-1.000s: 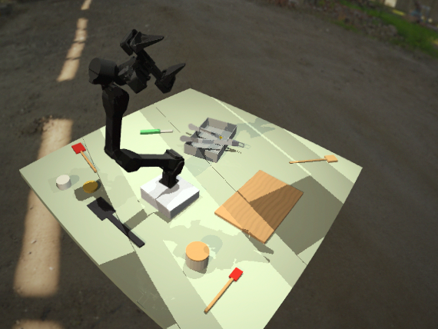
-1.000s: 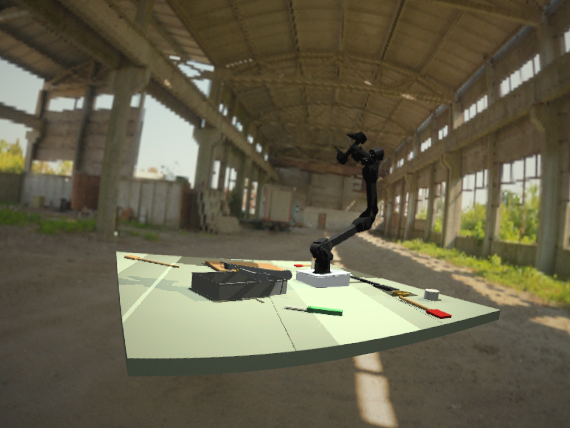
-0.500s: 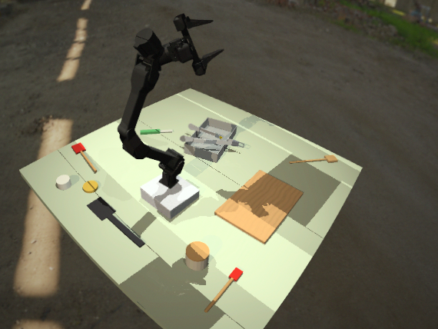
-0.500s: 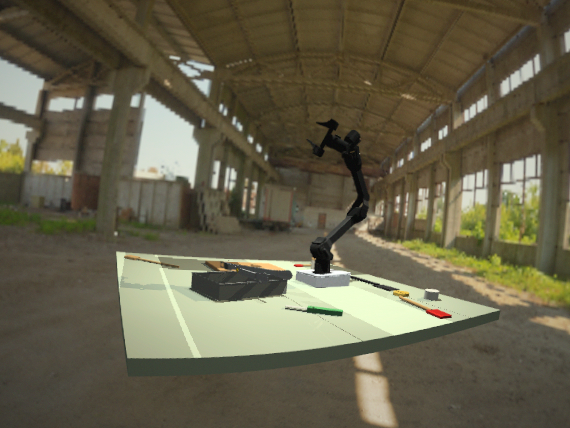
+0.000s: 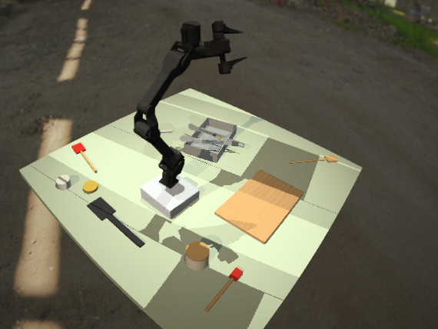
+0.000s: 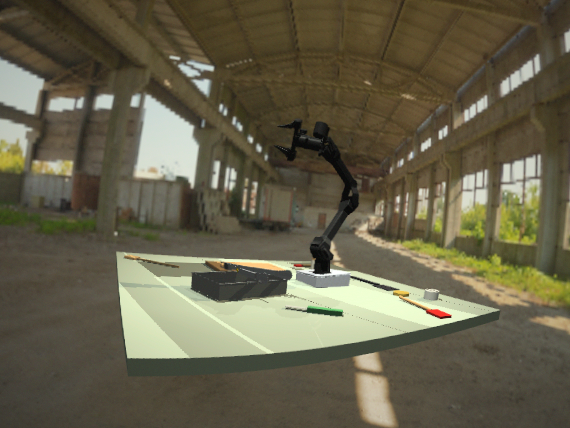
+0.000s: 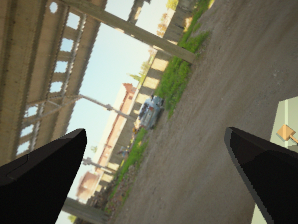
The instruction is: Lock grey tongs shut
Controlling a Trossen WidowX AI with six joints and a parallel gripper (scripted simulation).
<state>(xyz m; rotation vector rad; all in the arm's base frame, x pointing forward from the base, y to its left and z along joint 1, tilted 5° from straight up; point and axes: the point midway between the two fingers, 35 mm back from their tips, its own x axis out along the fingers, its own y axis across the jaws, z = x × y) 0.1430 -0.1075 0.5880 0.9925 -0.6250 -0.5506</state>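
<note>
The yellow slider lies 56 cm below my gripper tip, 21 cm ahead of it and 15 cm to the left of it. Round my gripper tip: green-handled tool 62 cm below, 50 cm to the left, 14 cm ahead; wooden board 62 cm below, 20 cm to the right, 4 cm behind; roasting tin 60 cm below, 23 cm ahead, 21 cm to the left.
</note>
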